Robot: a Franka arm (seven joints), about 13 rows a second.
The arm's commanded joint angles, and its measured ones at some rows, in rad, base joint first. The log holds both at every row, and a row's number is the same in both.
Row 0, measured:
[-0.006 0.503 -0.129 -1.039 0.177 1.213 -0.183]
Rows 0 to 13, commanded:
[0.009 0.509 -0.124 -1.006 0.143 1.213 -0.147]
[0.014 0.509 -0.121 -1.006 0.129 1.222 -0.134]
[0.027 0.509 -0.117 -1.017 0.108 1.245 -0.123]
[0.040 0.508 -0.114 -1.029 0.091 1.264 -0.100]
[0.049 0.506 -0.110 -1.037 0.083 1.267 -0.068]
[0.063 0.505 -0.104 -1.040 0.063 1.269 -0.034]
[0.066 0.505 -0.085 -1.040 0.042 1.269 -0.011]
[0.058 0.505 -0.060 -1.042 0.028 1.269 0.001]
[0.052 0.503 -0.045 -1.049 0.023 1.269 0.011]
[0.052 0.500 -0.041 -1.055 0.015 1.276 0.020]
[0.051 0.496 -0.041 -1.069 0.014 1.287 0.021]
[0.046 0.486 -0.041 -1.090 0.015 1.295 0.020]
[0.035 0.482 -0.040 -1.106 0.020 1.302 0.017]
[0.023 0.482 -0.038 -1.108 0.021 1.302 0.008]
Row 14, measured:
[0.046 0.510 -0.052 -1.062 0.041 1.280 -0.003]
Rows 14 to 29, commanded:
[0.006 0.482 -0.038 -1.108 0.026 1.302 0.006]
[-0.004 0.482 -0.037 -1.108 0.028 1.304 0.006]
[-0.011 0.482 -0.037 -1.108 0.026 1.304 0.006]
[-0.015 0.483 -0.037 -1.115 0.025 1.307 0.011]
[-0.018 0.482 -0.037 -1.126 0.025 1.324 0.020]
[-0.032 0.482 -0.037 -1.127 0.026 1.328 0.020]
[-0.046 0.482 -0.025 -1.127 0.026 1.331 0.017]
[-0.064 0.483 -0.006 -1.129 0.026 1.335 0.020]
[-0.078 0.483 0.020 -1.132 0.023 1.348 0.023]
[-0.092 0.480 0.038 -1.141 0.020 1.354 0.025]
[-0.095 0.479 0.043 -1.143 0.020 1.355 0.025]
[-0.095 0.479 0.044 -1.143 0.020 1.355 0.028]
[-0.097 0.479 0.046 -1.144 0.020 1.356 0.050]
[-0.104 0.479 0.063 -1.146 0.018 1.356 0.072]
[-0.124 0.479 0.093 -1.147 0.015 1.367 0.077]
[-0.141 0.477 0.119 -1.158 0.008 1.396 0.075]
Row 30, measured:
[-0.103 0.510 0.061 -1.107 0.041 1.350 0.043]
